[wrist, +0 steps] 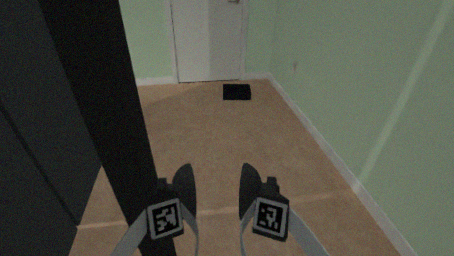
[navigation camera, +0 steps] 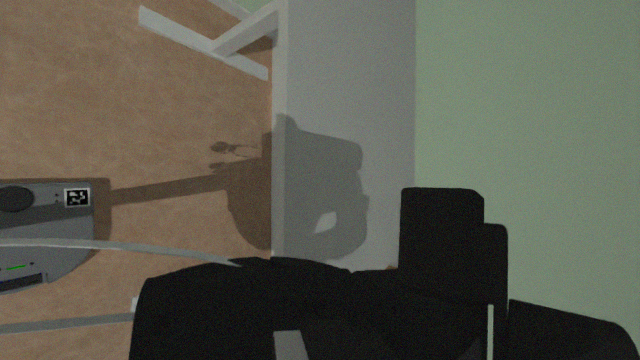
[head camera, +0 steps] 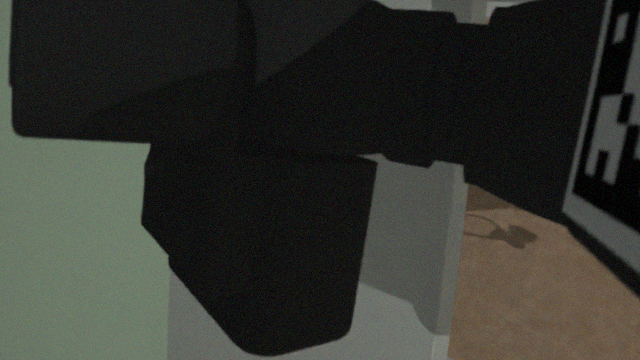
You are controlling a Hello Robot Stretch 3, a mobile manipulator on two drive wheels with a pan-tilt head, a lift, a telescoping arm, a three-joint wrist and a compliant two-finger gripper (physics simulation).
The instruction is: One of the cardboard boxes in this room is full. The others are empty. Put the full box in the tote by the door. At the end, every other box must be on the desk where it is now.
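My gripper is open in the wrist view, with nothing between the fingertips. It points over the floor toward the door. The tote is small, black and far off, on the floor before the door near the right wall. The grey desk runs along the green wall. My black wrist parts cover much of the head view and the bottom of the navigation view, and hide part of the desk. A tiny brown sliver shows at their edge; I cannot tell whether it is a cardboard box. No whole box shows.
The white door stands at the far end of the brown floor. A large dark grey piece fills the left of the wrist view. White desk legs reach onto the floor. My base is at the navigation view's lower left.
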